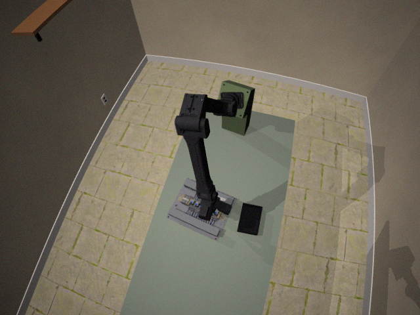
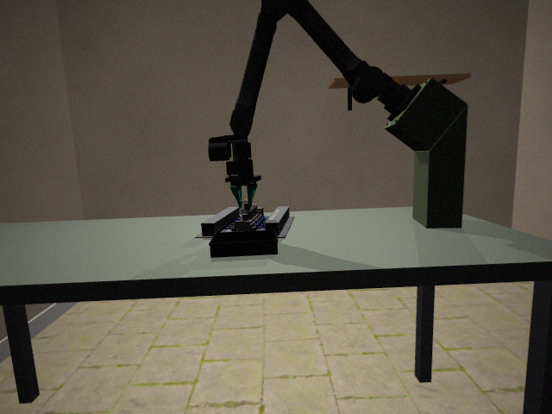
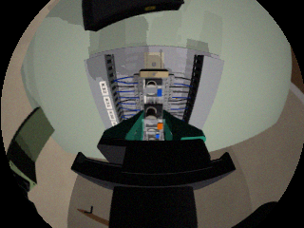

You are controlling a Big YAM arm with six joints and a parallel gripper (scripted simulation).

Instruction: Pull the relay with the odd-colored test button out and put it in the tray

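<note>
The black tray is 6 cm ahead of my hand, 21 cm to the left of it and 6 cm below it. Round my hand: grey socket panel (3 cm behind, 6 cm to the right, 8 cm below).
</note>
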